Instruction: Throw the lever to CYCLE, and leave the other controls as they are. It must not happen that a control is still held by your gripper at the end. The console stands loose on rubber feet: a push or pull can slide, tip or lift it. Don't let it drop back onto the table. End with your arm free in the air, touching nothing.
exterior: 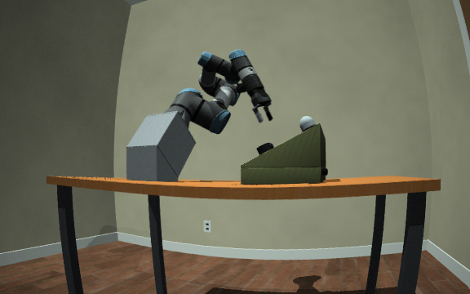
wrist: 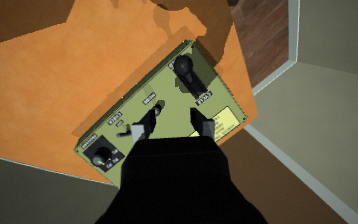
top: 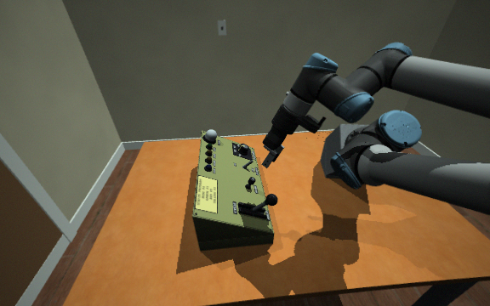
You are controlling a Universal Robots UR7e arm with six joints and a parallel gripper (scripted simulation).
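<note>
Right now the mode knob is 15 cm below my hand, 6 cm ahead of it and 5 cm to the right of it. The rest, counted from my hand: rotary program selector (29 cm to the right, 15 cm below, 7 cm ahead); then olive green console (18 cm below, 11 cm to the right, 9 cm ahead); then check toggle switch (17 cm to the right, 16 cm below, 6 cm ahead).
</note>
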